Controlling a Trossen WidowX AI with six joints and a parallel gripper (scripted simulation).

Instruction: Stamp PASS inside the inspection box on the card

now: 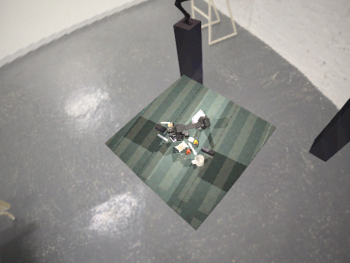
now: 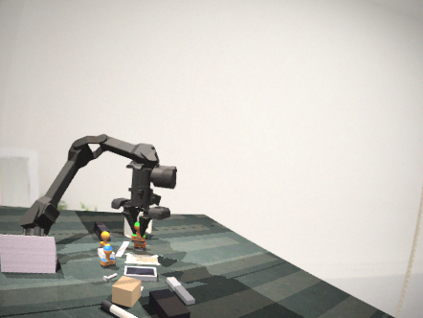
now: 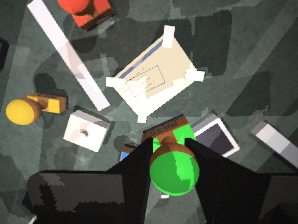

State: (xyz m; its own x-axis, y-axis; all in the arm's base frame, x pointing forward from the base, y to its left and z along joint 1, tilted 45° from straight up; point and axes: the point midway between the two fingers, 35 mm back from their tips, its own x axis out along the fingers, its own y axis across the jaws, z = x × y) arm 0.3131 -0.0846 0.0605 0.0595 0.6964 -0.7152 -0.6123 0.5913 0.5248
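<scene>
My gripper tip is now 80 mm past the tan box, 200 mm to the left of it and 70 mm above it. From my gripper tip the other things lie so: pass stamp right at my gripper tip; blue-knobbed stamp 90 mm behind, 10 mm to the right, 80 mm below; cream card 30 mm ahead, 30 mm to the left, 100 mm below.
</scene>
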